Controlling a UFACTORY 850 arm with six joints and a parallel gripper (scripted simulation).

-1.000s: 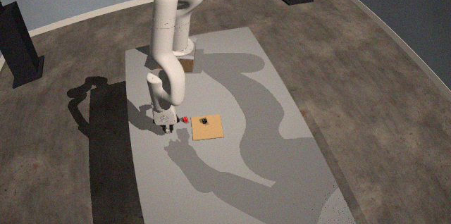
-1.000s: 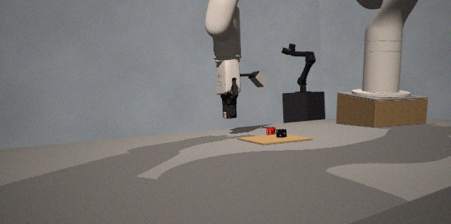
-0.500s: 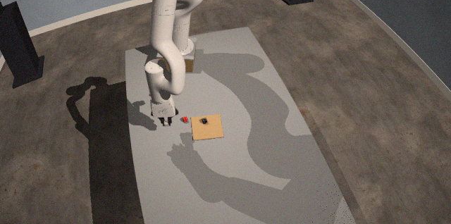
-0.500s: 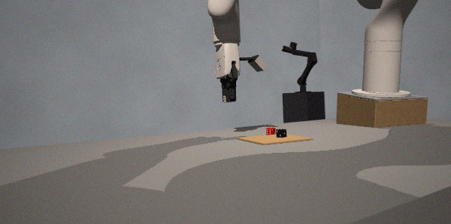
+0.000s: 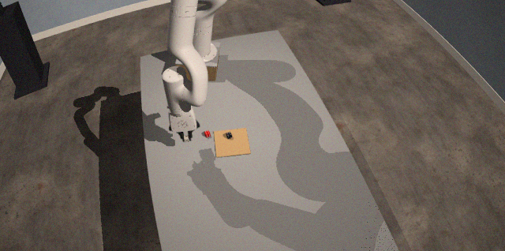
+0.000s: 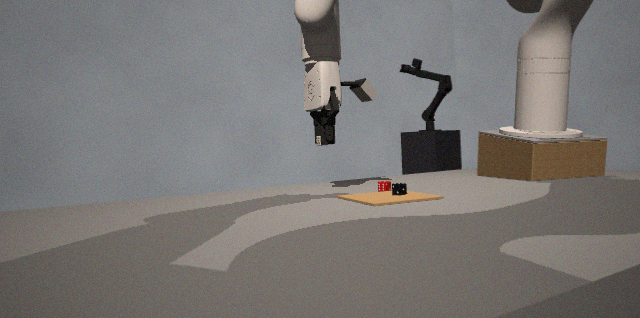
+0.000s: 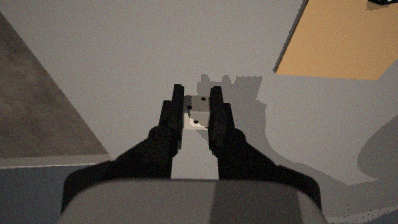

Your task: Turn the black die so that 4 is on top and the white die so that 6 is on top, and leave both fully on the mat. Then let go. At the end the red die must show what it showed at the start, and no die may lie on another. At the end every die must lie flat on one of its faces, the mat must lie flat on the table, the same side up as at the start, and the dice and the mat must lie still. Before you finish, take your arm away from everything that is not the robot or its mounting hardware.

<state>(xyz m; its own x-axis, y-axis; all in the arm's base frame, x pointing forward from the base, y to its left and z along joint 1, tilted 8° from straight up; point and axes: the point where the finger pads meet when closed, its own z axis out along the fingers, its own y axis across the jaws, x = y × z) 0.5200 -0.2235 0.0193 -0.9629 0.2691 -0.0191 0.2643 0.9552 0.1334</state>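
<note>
The white die lies 10 mm ahead of my hand and 10 mm below it. From my hand the other things lie so: tan mat (10 mm ahead, 180 mm to the left, 120 mm below); red die (70 mm behind, 100 mm to the left, 110 mm below); black die (20 mm behind, 180 mm to the left, 110 mm below).
</note>
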